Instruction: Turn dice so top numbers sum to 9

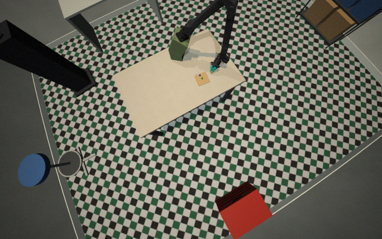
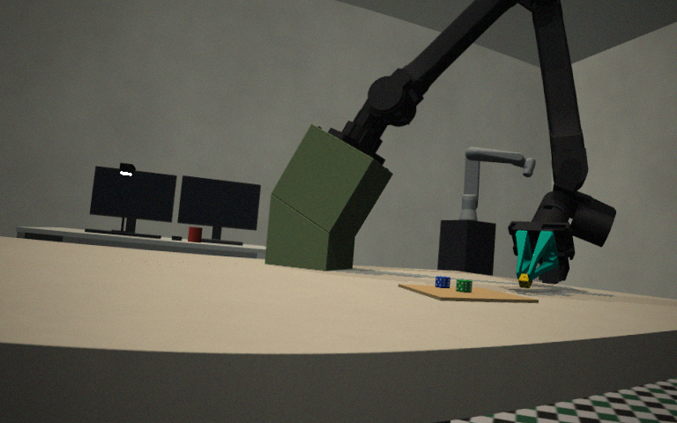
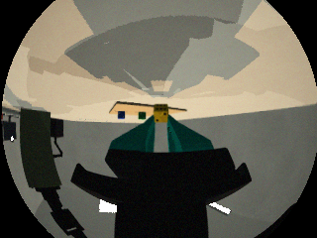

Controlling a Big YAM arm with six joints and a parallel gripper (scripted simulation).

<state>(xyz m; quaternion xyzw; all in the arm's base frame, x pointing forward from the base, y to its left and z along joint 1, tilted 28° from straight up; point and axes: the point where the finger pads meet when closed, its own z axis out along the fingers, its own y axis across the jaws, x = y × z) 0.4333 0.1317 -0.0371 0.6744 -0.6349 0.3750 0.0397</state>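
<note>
Right now the green die is 12 cm to the right of my hand and 2 cm below it. Also, from my hand: blue die 12 cm to the right, 5 cm behind, 2 cm below; then yellow die 1 cm below; then mat 12 cm to the right, 3 cm below.
</note>
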